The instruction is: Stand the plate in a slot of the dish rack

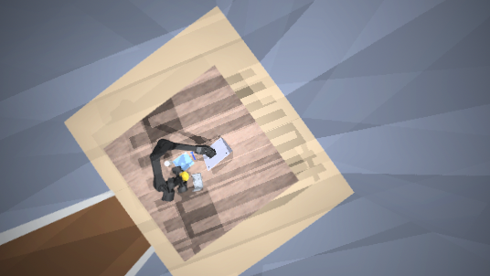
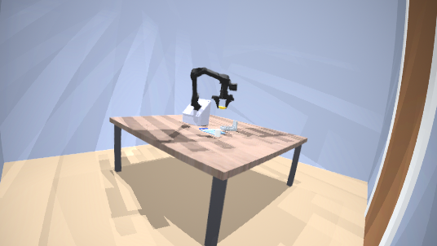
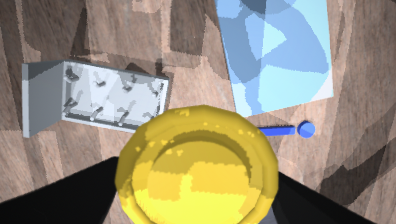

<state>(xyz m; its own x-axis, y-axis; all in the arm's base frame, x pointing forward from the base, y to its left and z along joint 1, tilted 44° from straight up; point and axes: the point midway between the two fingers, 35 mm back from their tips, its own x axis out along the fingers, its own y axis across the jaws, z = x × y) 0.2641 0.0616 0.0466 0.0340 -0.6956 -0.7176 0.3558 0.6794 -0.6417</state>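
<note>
The grey dish rack is 20 mm ahead of my gripper tip, 100 mm to the left of it and 160 mm below it. From my gripper tip the other things lie so: yellow plate: 10 mm above; blue spoon: 80 mm behind, 120 mm to the right, 180 mm below; pale grey cup: 130 mm ahead, 190 mm to the right, 160 mm below.
</note>
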